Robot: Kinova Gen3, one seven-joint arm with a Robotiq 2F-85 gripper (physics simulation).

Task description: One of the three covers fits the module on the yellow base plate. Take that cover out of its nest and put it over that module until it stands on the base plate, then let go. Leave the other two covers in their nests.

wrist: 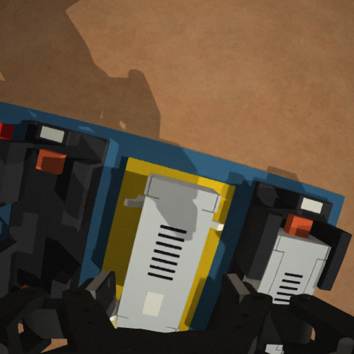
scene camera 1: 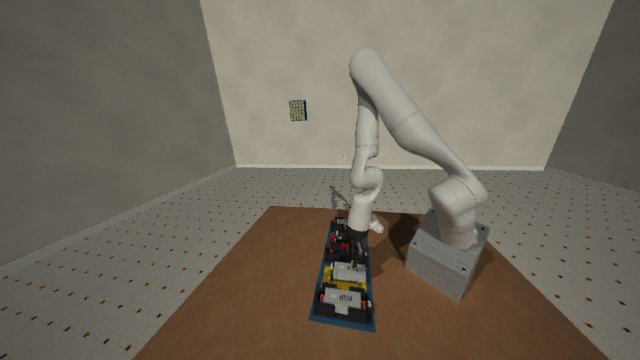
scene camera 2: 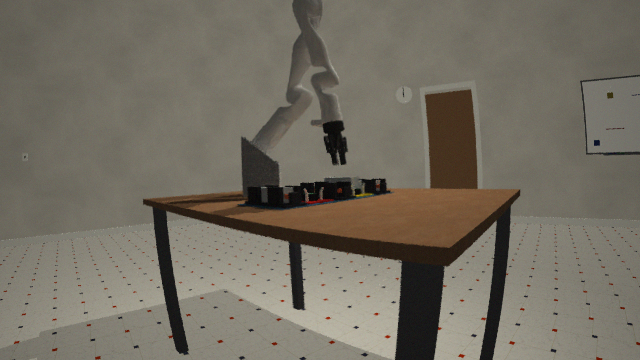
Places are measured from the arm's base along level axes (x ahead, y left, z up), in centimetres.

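Pixels of known places: gripper, fingertip midpoint: (scene camera 1: 351, 260) (scene camera 2: 339, 164); arm's base, origin of the base link: (scene camera 1: 456, 236) (scene camera 2: 259, 149).
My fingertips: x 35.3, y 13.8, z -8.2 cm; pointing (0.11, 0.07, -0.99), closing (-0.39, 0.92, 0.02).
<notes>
For each thing: its top centre in the pictures, then the offset to it from my fingertips. "*": a spot on its surface instead.
- yellow base plate, middle of its top: (scene camera 2: 346, 194) (scene camera 1: 344, 278) dx +2.6, dy +0.1, dz -10.4 cm
- second grey cover, middle of its top: (scene camera 1: 342, 297) dx +1.0, dy +10.8, dz -5.9 cm
- black nest, surface spot: (scene camera 1: 327, 312) * dx +4.6, dy +15.6, dz -8.0 cm
- red base plate, middle of its top: (scene camera 2: 301, 199) (scene camera 1: 346, 241) dx +6.0, dy -21.2, dz -10.4 cm
A grey cover (scene camera 1: 348, 272) (scene camera 2: 342, 179) (wrist: 167, 240) lies level over the yellow base plate (scene camera 1: 344, 285) (scene camera 2: 363, 194) (wrist: 114, 245), its long sides nearly in line with the plate's. The module under it is hidden, and I cannot tell whether the cover's lower edge touches the plate. Pale posts show at both of its sides in the wrist view. My gripper (scene camera 1: 356, 266) (scene camera 2: 339, 164) (wrist: 168, 289) is open and empty above the cover, apart from it in scene camera 2. A second grey cover (scene camera 1: 342, 297) (wrist: 295, 265) sits in the black nest (scene camera 1: 327, 312) (wrist: 260, 240) at the end.
A black nest (wrist: 50, 200) without a cover stands on the plate's other side in the wrist view. A red base plate (scene camera 2: 318, 201) and another black nest (scene camera 2: 275, 195) stand farther along the blue board (scene camera 1: 369, 327) (wrist: 210, 165). The arm's grey pedestal (scene camera 1: 440, 267) (scene camera 2: 260, 172) stands beside the row.
</notes>
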